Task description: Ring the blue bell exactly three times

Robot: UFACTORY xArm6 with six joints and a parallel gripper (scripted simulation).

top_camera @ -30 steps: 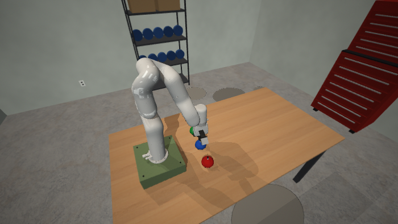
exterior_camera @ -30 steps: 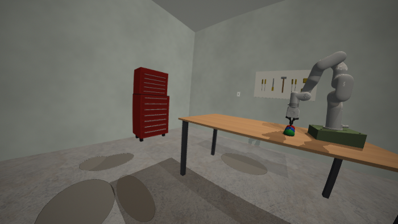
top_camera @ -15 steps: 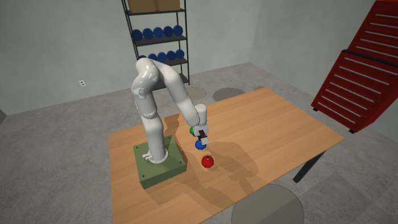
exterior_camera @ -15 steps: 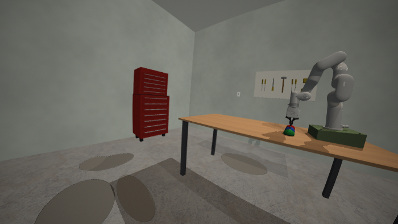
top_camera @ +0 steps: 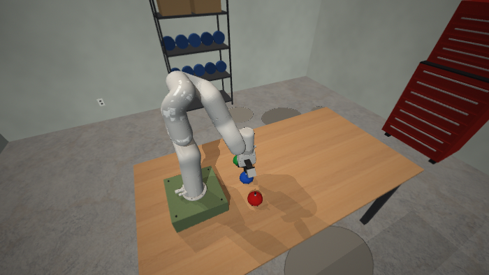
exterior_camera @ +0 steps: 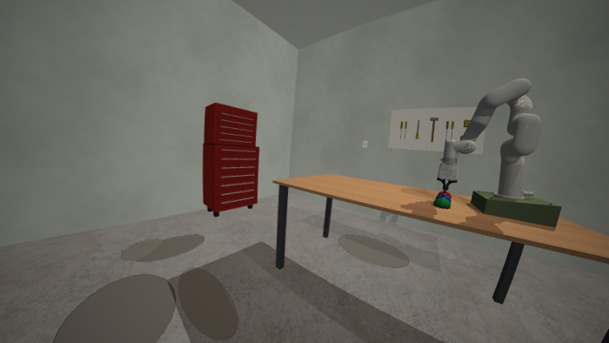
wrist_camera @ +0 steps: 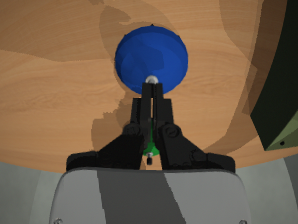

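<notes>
The blue bell is 5 cm below my hand. The rest, counted from my hand: red bell: 15 cm to the right, 5 cm below, 3 cm behind; green bell: 15 cm to the left, 5 cm below, 3 cm ahead.
</notes>
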